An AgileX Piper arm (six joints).
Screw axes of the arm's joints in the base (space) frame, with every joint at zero. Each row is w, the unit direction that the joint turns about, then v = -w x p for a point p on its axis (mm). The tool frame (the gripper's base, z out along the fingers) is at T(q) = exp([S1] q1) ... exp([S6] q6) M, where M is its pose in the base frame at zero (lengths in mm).
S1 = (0, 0, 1, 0.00, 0.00, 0.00)
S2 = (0, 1, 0, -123.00, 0.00, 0.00)
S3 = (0, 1, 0, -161.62, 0.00, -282.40)
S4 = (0.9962, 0, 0.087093, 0.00, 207.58, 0.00)
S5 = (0, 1, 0, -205.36, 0.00, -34.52)
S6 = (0.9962, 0, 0.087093, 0.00, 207.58, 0.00)
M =
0.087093 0 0.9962 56.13
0 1 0 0.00
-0.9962 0 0.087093 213.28
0 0 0 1
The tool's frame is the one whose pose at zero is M.
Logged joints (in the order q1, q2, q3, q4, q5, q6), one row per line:
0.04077 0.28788 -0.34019 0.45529 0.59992 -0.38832
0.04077 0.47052 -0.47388 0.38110 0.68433 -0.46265
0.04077 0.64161 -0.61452 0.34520 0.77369 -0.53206
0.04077 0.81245 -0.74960 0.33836 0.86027 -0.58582
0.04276 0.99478 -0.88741 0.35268 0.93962 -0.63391
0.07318 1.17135 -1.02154 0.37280 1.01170 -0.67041
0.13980 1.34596 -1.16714 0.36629 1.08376 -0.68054
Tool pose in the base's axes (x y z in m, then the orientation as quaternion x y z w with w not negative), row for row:
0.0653 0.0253 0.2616 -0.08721 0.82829 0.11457 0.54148
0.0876 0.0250 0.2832 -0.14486 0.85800 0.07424 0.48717
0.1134 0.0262 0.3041 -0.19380 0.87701 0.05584 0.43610
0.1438 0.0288 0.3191 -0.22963 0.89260 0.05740 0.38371
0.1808 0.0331 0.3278 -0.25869 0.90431 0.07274 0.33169
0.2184 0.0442 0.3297 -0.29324 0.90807 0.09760 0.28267
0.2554 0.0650 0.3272 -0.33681 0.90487 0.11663 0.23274
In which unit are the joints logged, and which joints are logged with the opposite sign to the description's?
The joints are logged in radians. Opposite sign: none.
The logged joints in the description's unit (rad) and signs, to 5 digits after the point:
0.04077 0.28788 -0.34019 0.45529 0.59992 -0.38832
0.04077 0.47052 -0.47388 0.38110 0.68433 -0.46265
0.04077 0.64161 -0.61452 0.34520 0.77369 -0.53206
0.04077 0.81245 -0.74960 0.33836 0.86027 -0.58582
0.04276 0.99478 -0.88741 0.35268 0.93962 -0.63391
0.07318 1.17135 -1.02154 0.37280 1.01170 -0.67041
0.13980 1.34596 -1.16714 0.36629 1.08376 -0.68054

